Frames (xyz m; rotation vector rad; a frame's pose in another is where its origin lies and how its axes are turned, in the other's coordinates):
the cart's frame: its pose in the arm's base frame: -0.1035 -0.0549 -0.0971 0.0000 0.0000 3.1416
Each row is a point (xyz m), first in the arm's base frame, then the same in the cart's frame.
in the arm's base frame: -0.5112 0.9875 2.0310
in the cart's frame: 0.4077 -1.0424 2.1281
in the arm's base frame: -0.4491 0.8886 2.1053
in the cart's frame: 0.3456 -0.9435 2.2024
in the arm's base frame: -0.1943 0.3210 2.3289
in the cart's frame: 0.0908 -0.3759 2.4260
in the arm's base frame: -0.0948 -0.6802 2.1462
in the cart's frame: -0.0087 0.6253 2.2433
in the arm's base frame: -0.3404 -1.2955 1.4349
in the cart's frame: 0.2369 1.2406 1.5320
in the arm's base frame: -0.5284 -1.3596 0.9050
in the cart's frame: 0.4249 1.3047 1.0021
